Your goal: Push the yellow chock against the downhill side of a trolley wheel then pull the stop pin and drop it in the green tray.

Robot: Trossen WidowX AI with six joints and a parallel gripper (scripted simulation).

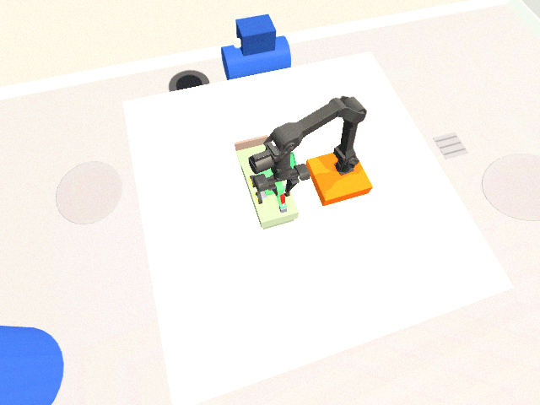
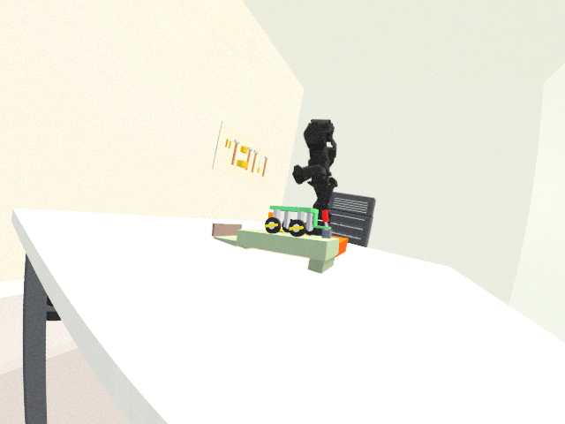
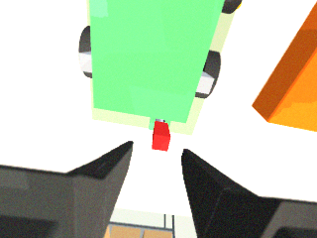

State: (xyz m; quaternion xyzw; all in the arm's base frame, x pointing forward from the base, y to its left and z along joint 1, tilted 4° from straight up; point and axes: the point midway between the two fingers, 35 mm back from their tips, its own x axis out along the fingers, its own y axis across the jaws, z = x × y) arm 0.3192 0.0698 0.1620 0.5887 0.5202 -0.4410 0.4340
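My gripper tip is 10 mm to the right of the red-headed stop pin and 50 mm above it. From my gripper tip the other things lie so: trolley: 10 mm ahead, 80 mm to the right, 60 mm below; then yellow chock: 50 mm behind, 170 mm to the right, 90 mm below; then pale green ramp: 10 mm ahead, 90 mm to the right, 130 mm below.
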